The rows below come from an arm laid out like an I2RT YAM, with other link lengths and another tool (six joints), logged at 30 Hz.
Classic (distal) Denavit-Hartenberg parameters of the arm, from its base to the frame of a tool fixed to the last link. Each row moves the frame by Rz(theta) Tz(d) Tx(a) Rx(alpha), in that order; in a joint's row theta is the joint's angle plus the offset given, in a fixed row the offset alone. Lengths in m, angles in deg.
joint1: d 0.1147; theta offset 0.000; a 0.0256; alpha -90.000
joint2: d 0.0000; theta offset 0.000; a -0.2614; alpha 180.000
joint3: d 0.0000; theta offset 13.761; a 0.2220; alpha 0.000
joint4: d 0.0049; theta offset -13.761; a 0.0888; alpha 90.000
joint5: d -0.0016; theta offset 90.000; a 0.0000; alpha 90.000
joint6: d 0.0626; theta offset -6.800; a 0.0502; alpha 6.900
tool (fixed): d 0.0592; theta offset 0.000; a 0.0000; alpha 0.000
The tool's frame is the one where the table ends.
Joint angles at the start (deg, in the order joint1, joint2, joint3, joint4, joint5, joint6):
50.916 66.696 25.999 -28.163 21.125 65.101
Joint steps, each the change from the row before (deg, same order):
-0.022 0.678 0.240 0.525 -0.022 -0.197
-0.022 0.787 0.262 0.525 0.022 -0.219
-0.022 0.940 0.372 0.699 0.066 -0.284
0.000 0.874 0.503 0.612 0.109 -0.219
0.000 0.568 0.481 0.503 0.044 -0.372
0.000 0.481 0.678 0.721 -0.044 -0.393
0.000 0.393 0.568 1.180 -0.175 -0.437
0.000 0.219 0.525 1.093 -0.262 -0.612
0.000 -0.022 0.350 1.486 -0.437 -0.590
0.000 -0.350 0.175 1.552 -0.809 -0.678
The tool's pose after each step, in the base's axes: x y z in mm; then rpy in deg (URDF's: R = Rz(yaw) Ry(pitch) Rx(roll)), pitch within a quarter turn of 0, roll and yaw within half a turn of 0. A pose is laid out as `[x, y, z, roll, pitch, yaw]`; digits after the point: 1 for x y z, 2 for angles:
[159.9, 71.5, 63.0, -144.39, 7.47, -99.29]
[161.6, 73.2, 62.7, -144.35, 7.36, -99.13]
[164.1, 75.7, 62.6, -144.20, 7.30, -98.91]
[166.8, 78.5, 63.1, -143.96, 7.35, -98.73]
[169.4, 81.3, 64.2, -143.67, 7.51, -98.38]
[173.1, 85.6, 66.3, -143.18, 8.12, -97.96]
[177.4, 90.8, 68.5, -142.55, 9.14, -97.42]
[181.4, 95.9, 71.0, -141.91, 10.14, -96.69]
[185.6, 101.7, 73.7, -141.12, 11.60, -95.85]
[189.2, 107.7, 76.6, -140.41, 13.36, -94.75]

